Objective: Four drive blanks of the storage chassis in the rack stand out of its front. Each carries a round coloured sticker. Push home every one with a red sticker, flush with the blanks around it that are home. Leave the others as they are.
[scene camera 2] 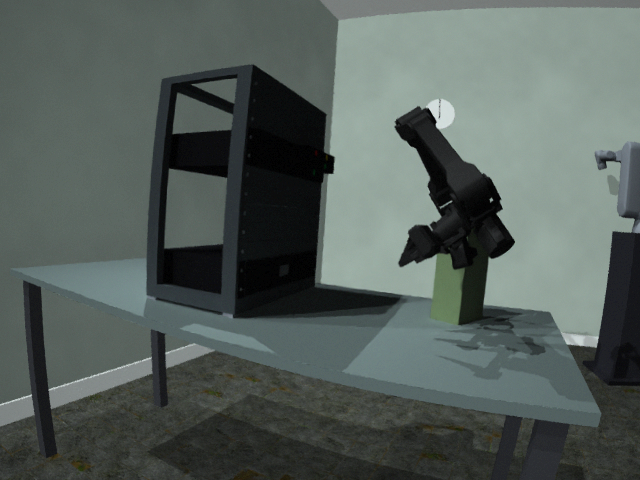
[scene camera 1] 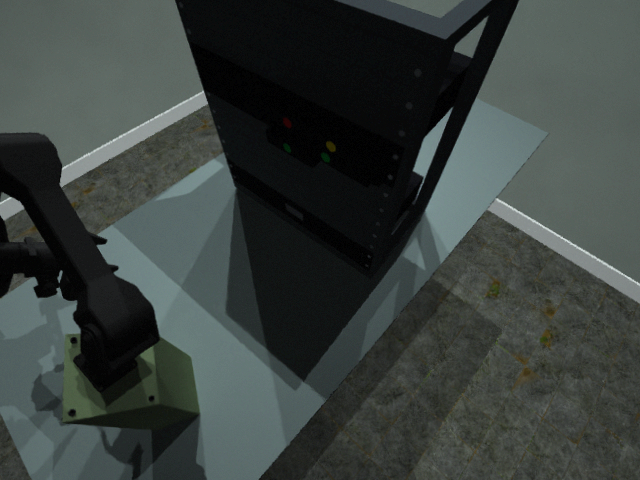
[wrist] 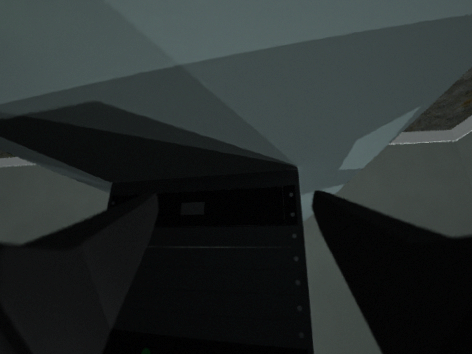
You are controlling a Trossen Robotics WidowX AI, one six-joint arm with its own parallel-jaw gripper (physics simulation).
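Note:
The storage chassis (scene camera 1: 232,85) (scene camera 2: 279,155) is a black band across the rack (scene camera 1: 447,28) (scene camera 2: 235,206) (wrist: 225,285). Dark blanks stand out of its front. Their stickers are one red (scene camera 1: 287,122) (scene camera 2: 316,153), one yellow (scene camera 1: 330,146) (scene camera 2: 326,157), a left green (scene camera 1: 286,148) below the red, and a right green (scene camera 1: 325,157) below the yellow. A green sticker (wrist: 146,351) shows at the wrist view's bottom edge. How far each blank stands out is too dark to tell. My gripper (scene camera 1: 110,254) (scene camera 2: 402,262) (wrist: 236,199) is open and empty, in front of the rack, well apart from it and lower than the chassis.
The rack stands on a pale blue table (scene camera 1: 222,361) (scene camera 2: 387,356). The arm's green pedestal (scene camera 1: 170,382) (scene camera 2: 447,289) stands on the same table. A lower black unit with a grey label (scene camera 1: 294,210) (scene camera 2: 283,269) (wrist: 193,208) is at the rack's foot. Walls stand behind.

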